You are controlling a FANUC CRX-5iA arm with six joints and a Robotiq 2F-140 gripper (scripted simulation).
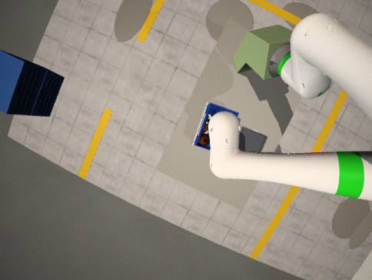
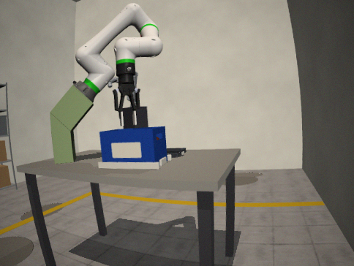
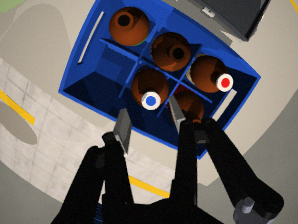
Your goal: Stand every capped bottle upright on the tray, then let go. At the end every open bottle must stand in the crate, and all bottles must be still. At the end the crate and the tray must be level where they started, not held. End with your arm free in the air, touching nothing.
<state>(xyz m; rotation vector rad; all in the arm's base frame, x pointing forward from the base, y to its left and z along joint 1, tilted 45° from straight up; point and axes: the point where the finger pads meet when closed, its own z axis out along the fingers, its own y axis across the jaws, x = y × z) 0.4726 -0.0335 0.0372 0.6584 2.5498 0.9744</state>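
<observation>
Right now my hand is 14 cm above the bottle. Also, from my hand: crate 14 cm below, 4 cm to the left, 2 cm behind; then tray 32 cm to the left, 21 cm below, 10 cm behind.
</observation>
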